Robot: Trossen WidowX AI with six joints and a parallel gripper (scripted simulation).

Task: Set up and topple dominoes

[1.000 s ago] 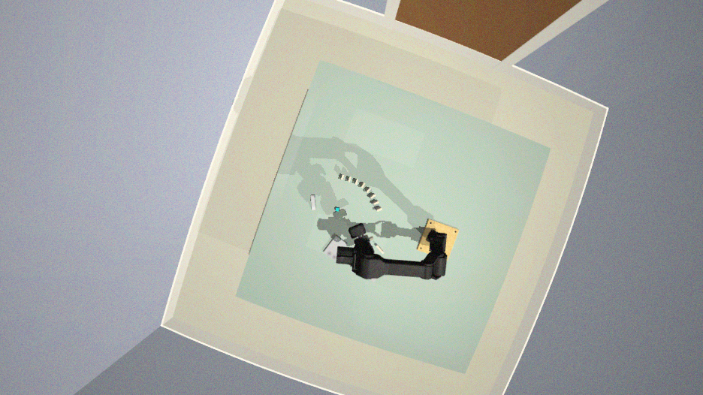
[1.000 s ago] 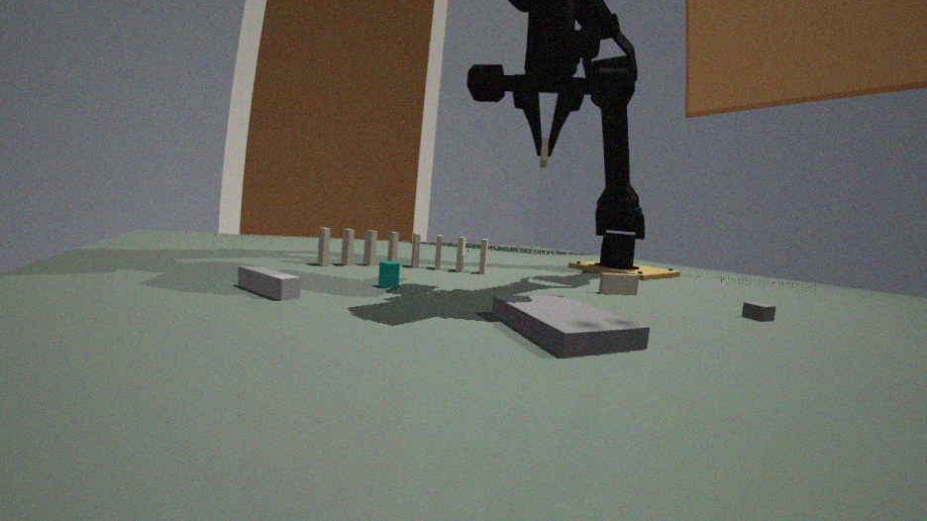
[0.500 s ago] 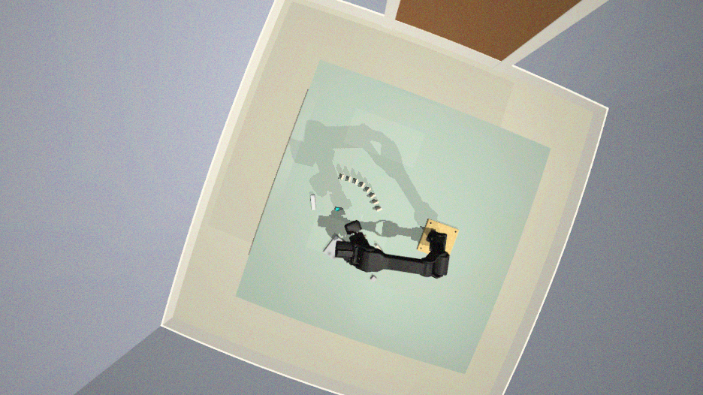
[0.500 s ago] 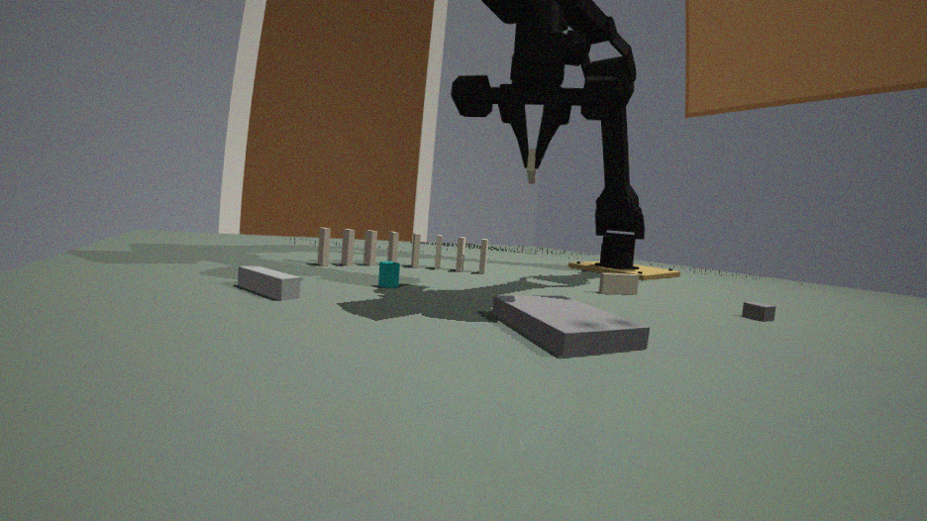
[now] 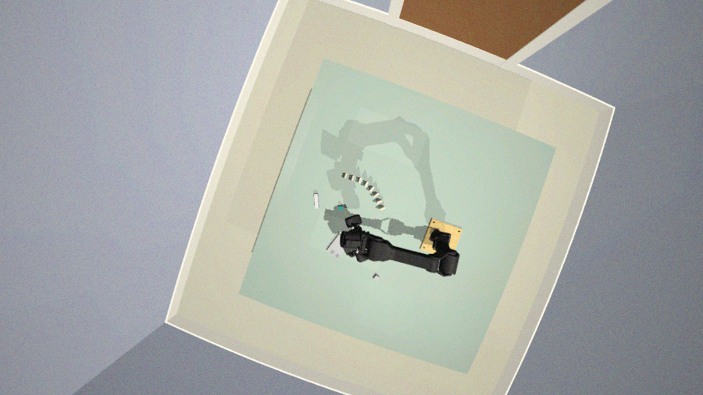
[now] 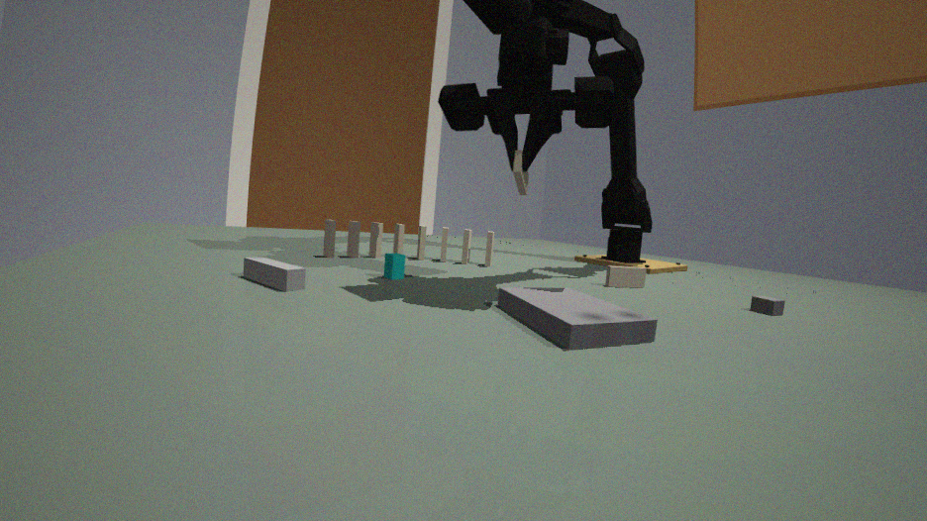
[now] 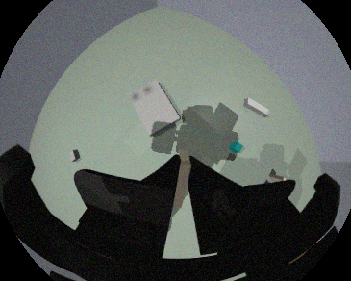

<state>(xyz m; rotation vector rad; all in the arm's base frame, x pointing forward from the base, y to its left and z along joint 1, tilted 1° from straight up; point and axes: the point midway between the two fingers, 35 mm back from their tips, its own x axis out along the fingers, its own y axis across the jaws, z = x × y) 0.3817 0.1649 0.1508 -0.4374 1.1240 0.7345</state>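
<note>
My gripper tip is now 100 mm short of the teal cube, 70 mm to the left of it and 110 mm above it. Round my gripper tip: flat grey slab: 20 mm ahead, 110 mm to the left, 120 mm below; grey bar: 220 mm ahead, 40 mm to the right, 110 mm below; small grey block: 230 mm behind, 150 mm to the left, 120 mm below.
</note>
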